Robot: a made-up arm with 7 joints.
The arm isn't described. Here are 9 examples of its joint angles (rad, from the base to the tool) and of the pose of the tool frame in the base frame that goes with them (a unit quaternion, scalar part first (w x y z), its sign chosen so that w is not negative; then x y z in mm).
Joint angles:
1: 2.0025 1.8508 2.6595 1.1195 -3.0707 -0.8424 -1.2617
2: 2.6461 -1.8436 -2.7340 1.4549 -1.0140 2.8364 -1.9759
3: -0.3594 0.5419 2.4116 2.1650 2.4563 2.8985 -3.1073
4: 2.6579 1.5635 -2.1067 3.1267 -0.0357 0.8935 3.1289
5: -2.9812 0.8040 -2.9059 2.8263 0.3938 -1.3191 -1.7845
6: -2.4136 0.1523 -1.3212 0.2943 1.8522 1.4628 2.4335
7: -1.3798 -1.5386 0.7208 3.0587 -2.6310 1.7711 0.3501
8: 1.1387 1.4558 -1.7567 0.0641 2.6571 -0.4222 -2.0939
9: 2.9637 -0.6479 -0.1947 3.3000 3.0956 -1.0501 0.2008
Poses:
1: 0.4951 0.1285 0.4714 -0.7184 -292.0 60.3 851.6
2: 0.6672 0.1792 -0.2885 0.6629 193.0 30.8 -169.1
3: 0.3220 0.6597 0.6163 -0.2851 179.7 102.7 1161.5
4: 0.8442 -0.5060 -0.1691 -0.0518 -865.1 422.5 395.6
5: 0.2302 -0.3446 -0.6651 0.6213 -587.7 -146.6 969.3
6: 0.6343 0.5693 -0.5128 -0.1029 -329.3 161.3 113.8
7: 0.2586 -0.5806 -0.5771 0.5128 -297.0 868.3 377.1
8: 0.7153 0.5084 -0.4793 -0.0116 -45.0 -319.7 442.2
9: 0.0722 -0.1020 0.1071 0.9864 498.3 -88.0 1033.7
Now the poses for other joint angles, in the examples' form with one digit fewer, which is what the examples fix.
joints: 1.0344 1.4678 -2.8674 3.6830 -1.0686 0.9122 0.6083
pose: 0.531 -0.493 0.349 0.594 318 792 127
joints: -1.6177 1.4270 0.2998 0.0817 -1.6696 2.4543 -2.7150
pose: 0.678 0.517 -0.519 0.062 -49 166 125
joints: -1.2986 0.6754 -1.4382 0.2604 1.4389 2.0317 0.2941
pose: 0.588 0.439 0.646 -0.209 -268 -65 125
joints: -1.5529 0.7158 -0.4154 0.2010 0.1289 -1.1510 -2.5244
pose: 0.170 0.877 0.296 -0.336 -171 -171 58
